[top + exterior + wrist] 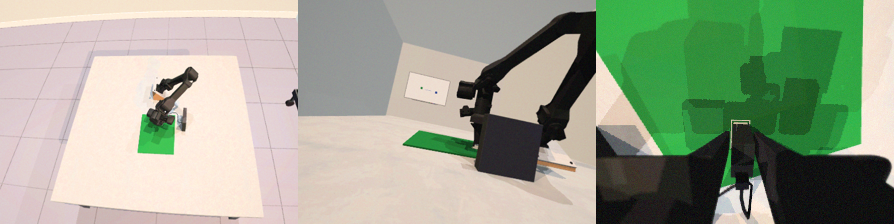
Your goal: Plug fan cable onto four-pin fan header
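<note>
Now: gripper tip 10 mm past the black plug and 10 mm below it. Round my gripper tip: green board: 80 mm ahead, 20 mm to the right, 30 mm below; then dark fan: 10 mm behind, 150 mm to the left, 40 mm above; then cream four-pin header: 10 mm behind, 20 mm below.
</note>
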